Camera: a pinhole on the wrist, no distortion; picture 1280 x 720 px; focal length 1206.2 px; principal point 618.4 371.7 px. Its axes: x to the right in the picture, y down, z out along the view. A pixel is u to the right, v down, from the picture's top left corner.
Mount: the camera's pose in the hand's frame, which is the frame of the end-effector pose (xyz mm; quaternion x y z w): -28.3 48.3 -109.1 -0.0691 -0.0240 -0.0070 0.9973
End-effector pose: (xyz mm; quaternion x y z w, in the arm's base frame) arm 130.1 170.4 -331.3 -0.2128 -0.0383 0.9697 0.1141
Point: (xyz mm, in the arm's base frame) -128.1 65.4 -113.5
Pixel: 1088.5 441.2
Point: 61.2 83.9 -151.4
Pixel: 660.0 314.9
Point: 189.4 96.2 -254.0
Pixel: 120.7 214.3
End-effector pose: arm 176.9 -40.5 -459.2 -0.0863 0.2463 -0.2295 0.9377
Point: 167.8 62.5 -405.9
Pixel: 296.9 384.1
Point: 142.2 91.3 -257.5
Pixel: 39.4 191.7
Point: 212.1 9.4 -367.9
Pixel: 640.3 109.0
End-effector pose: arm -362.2 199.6 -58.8 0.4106 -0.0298 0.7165 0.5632
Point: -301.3 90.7 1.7
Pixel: 571.4 24.6
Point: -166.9 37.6 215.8
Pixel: 852.0 110.9
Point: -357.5 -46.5 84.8
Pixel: 408.6 546.4
